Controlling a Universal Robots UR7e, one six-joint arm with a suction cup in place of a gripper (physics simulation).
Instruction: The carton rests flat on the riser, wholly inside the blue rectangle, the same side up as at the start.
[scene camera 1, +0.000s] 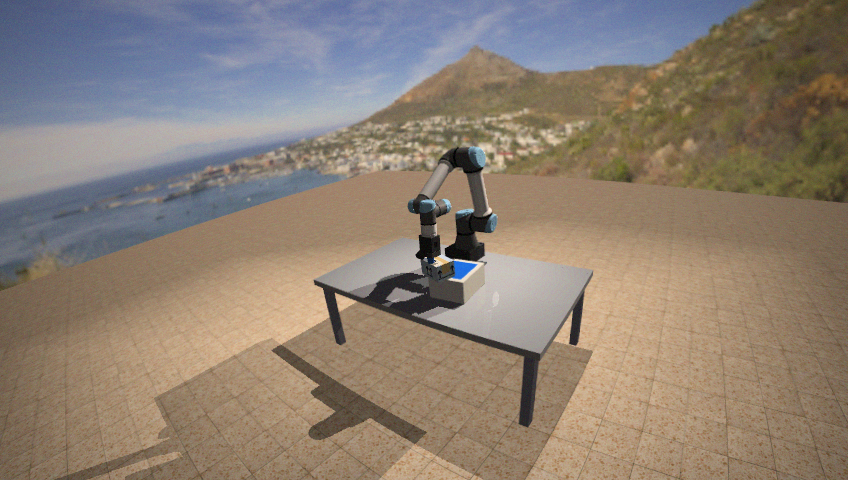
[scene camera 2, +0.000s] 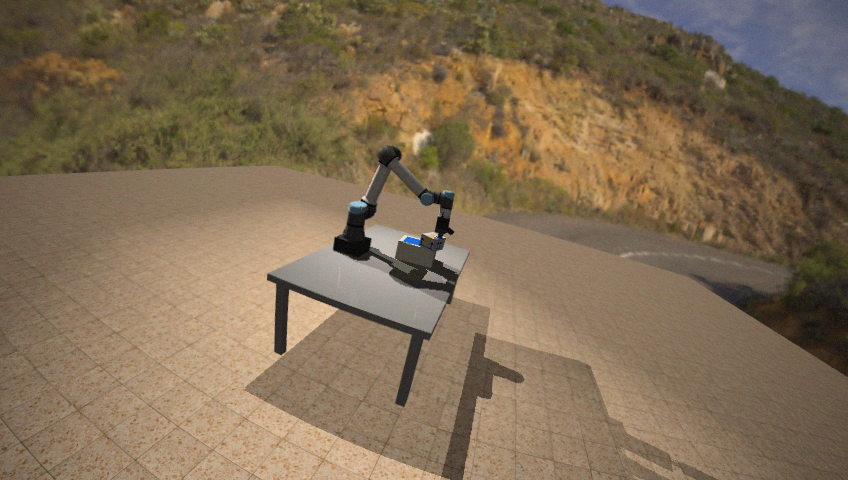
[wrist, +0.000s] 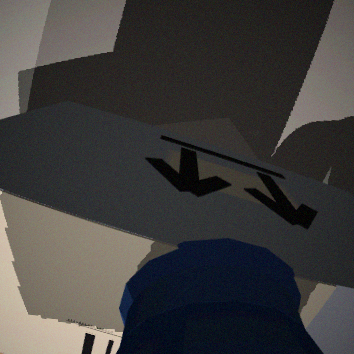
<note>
My suction cup is stuck to a carton, which still rests on a riser.
</note>
